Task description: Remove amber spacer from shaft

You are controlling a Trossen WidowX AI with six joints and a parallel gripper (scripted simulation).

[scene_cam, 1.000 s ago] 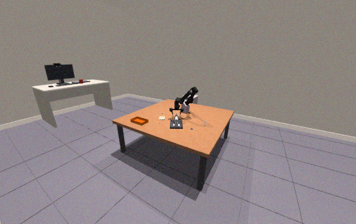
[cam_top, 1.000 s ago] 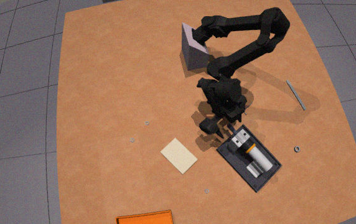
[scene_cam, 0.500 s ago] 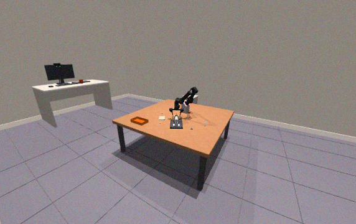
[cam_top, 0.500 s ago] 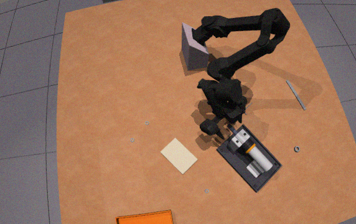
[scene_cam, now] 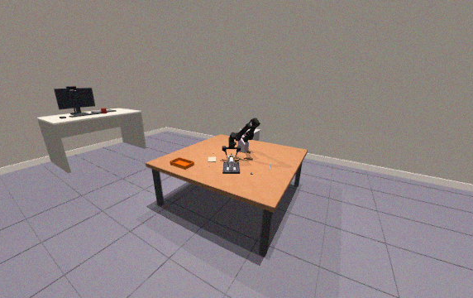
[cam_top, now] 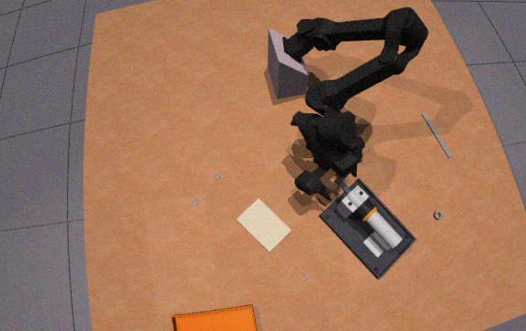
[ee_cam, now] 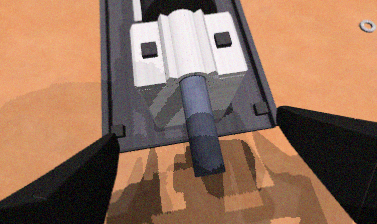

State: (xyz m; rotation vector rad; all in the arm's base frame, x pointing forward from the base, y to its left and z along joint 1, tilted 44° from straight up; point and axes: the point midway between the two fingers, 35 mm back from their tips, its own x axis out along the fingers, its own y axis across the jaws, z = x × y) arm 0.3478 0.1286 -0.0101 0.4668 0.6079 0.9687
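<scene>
Right now the shaft is 40 mm ahead of my gripper tip, 40 mm to the left of it and 10 mm above it. Also, from my gripper tip: amber spacer 70 mm ahead, 60 mm to the left, 10 mm above; metal bar 170 mm behind, 340 mm to the left, 70 mm below; cream pad 70 mm ahead, 200 mm to the right, 60 mm below.
</scene>
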